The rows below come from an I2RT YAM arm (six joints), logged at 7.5 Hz.
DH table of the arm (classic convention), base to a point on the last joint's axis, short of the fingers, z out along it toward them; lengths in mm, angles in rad. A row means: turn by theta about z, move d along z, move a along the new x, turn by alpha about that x. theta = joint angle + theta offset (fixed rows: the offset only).
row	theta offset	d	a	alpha
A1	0	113.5	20	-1.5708
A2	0	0	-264	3.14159
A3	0.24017	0	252.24	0
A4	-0.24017	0	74	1.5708
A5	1.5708	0	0	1.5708
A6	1.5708	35.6	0	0
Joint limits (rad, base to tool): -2.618..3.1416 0..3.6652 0..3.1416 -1.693..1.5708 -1.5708..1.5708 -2.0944..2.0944
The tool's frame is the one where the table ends.
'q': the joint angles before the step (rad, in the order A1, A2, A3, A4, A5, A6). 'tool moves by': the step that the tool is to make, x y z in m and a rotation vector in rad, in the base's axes. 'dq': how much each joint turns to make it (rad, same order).
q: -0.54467, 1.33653, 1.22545, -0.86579, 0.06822, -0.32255
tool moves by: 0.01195, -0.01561, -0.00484, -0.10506, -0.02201, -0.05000
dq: -0.01454, 0.04122, -0.00784, 0.12485, 0.08381, -0.01749
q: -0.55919, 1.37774, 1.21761, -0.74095, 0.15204, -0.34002
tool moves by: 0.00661, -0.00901, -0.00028, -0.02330, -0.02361, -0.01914
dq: -0.01270, 0.02886, 0.01332, 0.04788, 0.00951, 0.00055
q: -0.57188, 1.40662, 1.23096, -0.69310, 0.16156, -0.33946
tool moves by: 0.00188, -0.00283, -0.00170, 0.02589, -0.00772, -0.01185
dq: -0.00642, 0.01499, 0.00907, -0.00490, -0.01640, 0.02105
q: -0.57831, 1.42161, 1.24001, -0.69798, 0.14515, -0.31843
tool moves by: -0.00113, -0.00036, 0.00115, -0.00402, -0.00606, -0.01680
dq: -0.00193, -0.00428, -0.00073, 0.00200, 0.00954, 0.01153
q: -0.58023, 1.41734, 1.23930, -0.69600, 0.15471, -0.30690
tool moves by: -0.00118, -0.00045, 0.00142, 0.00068, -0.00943, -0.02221
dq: -0.00243, -0.00380, 0.00106, -0.00037, 0.00833, 0.01908
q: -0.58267, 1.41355, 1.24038, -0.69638, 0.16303, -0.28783
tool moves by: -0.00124, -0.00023, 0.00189, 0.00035, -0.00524, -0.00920
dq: -0.00271, -0.00386, 0.00341, -0.00426, 0.00177, 0.00710
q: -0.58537, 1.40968, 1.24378, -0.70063, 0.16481, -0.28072
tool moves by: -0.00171, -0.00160, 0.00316, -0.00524, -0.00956, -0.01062
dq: -0.00745, -0.00435, 0.00601, 0.00000, 0.00134, 0.00307
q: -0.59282, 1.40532, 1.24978, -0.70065, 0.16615, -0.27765
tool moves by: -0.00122, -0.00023, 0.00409, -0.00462, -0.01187, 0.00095
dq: -0.00352, -0.00615, 0.00767, -0.00115, -0.00507, -0.00151
